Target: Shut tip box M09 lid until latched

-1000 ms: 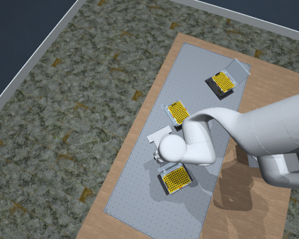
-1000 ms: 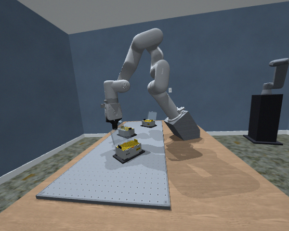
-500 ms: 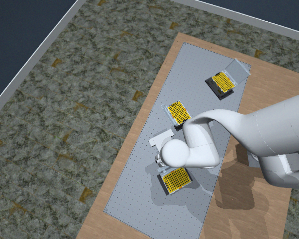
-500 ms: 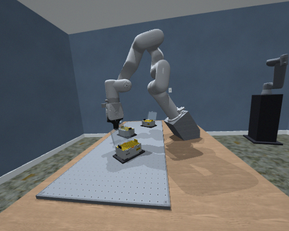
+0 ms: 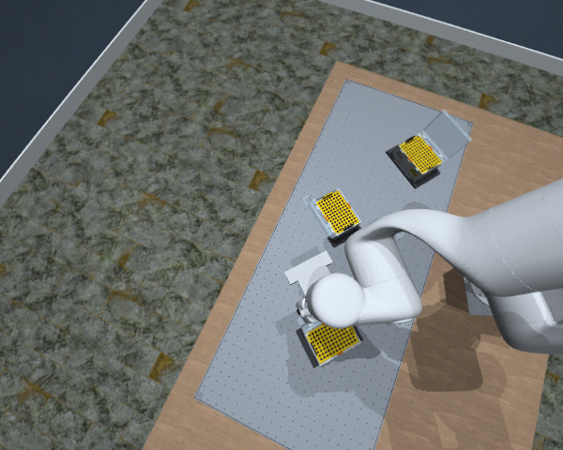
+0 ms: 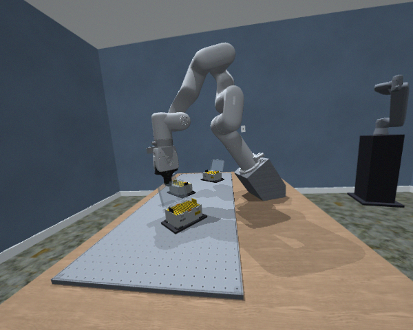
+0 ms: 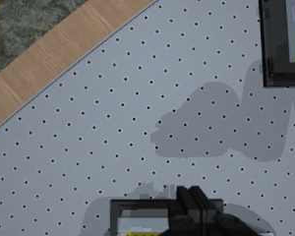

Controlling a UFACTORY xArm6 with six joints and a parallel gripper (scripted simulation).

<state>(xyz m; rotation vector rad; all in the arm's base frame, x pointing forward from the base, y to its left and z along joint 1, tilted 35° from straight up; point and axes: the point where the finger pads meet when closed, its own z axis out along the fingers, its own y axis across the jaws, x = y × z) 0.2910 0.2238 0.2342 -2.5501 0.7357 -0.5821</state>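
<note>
Now: the clear lid 40 mm below my hand, 40 mm behind it and 20 mm to the left of it. Round my hand: tip box: 80 mm below, 80 mm behind, 40 mm to the left.
</note>
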